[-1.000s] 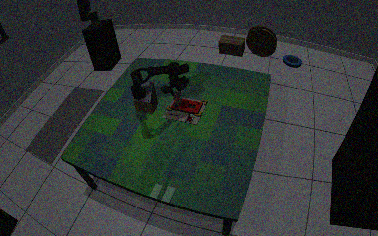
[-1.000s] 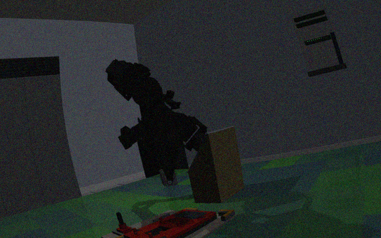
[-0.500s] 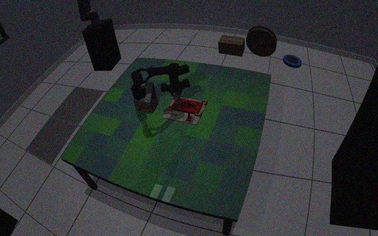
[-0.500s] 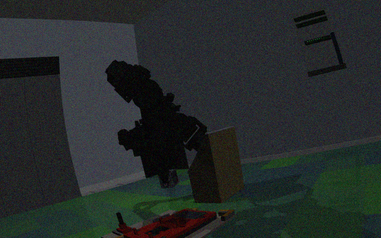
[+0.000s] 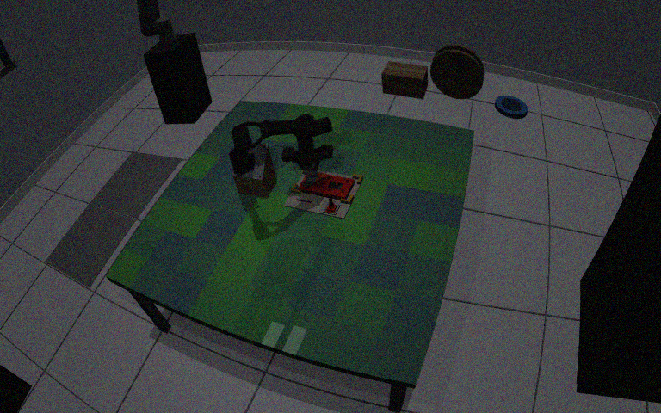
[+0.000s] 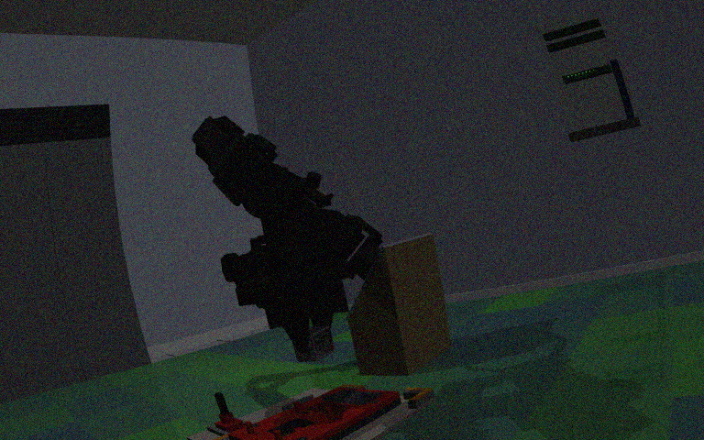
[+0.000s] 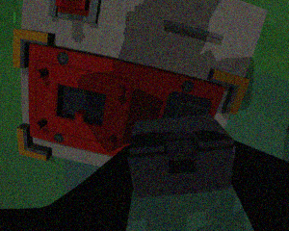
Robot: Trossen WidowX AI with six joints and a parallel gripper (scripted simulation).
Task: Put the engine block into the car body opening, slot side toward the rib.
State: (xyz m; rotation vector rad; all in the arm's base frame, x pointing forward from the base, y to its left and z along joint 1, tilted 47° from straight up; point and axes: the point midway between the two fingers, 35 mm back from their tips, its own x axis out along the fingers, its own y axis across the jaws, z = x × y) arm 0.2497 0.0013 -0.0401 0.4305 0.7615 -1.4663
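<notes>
My gripper tip is now 50 mm short of the pale plate and 90 mm above it. Round my gripper tip: engine block (10 mm above).
</notes>
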